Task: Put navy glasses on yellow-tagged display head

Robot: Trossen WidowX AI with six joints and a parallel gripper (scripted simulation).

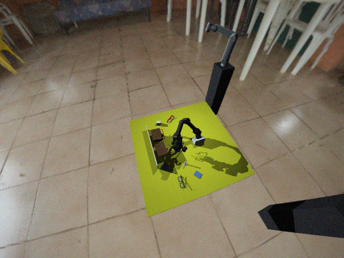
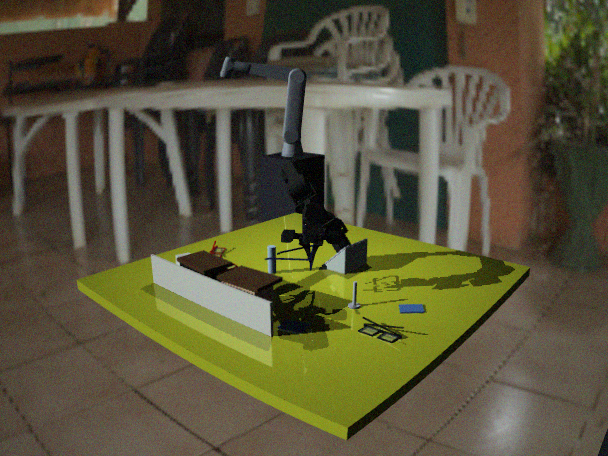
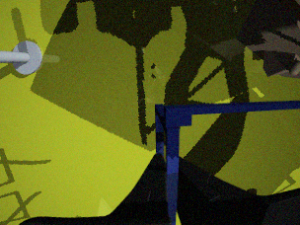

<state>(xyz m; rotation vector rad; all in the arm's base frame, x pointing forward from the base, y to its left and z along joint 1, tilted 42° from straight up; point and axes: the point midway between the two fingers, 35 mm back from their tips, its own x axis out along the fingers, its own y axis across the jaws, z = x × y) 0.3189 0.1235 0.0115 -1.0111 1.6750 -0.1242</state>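
Now: gripper tip 16 cm to the right of the grey post, 10 cm above it and 2 cm past it. From my gripper tip the other things lie so: white panel 29 cm ahead, 20 cm to the right, 7 cm below.
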